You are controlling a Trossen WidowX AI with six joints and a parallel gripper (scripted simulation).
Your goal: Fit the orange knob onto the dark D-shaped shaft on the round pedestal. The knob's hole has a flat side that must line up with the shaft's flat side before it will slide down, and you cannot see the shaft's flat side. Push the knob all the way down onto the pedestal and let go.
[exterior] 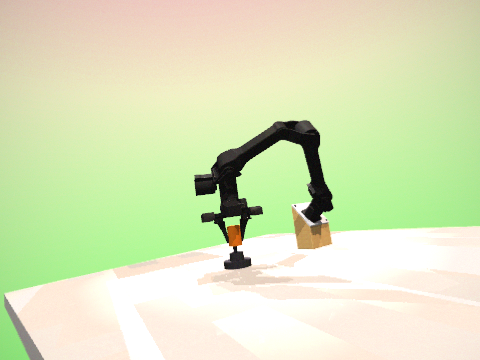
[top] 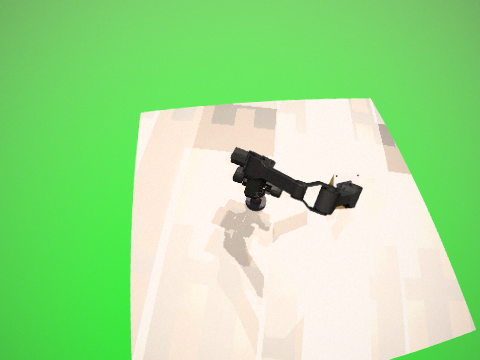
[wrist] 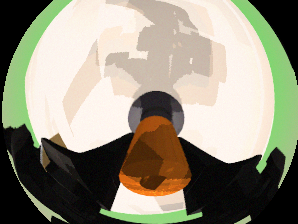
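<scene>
Right now the orange knob is 20 mm above my gripper tip. From my gripper tip the other things lie so: dark round pedestal: 40 mm below.
</scene>
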